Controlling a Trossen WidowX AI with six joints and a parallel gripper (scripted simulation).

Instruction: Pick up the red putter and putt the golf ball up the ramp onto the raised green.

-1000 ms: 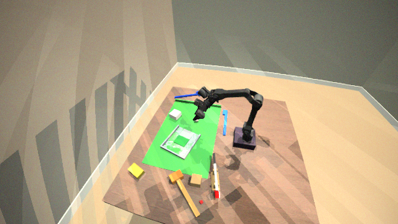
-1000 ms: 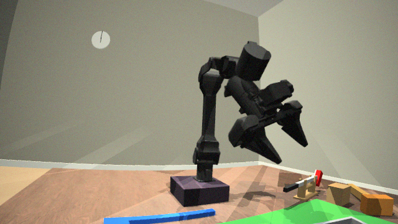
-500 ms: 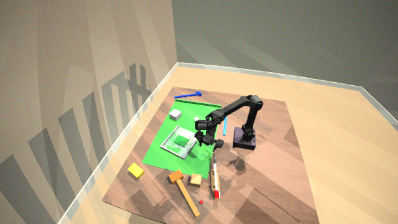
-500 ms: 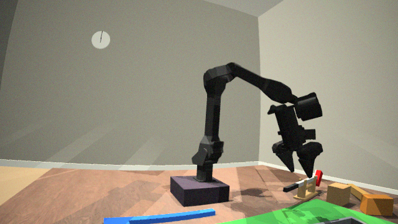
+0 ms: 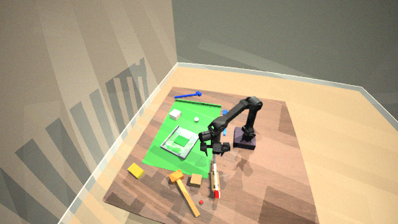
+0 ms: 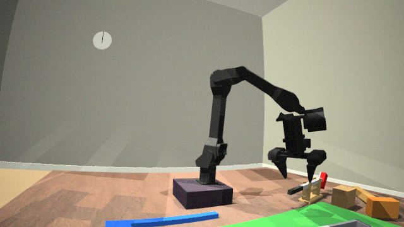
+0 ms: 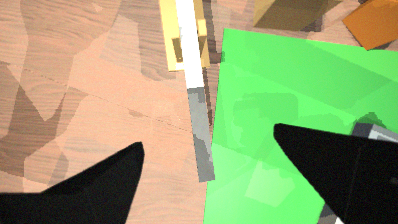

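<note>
Now: gripper tip 30 mm past the red putter, 110 mm to the right of it and 40 mm above it. Also, from my gripper tip: tan cube: 90 mm ahead, 160 mm to the left, 60 mm below; then tiny red cube: 30 mm ahead, 270 mm to the left, 90 mm below; then white golf ball: 200 mm ahead, 380 mm to the right, 70 mm below.
</note>
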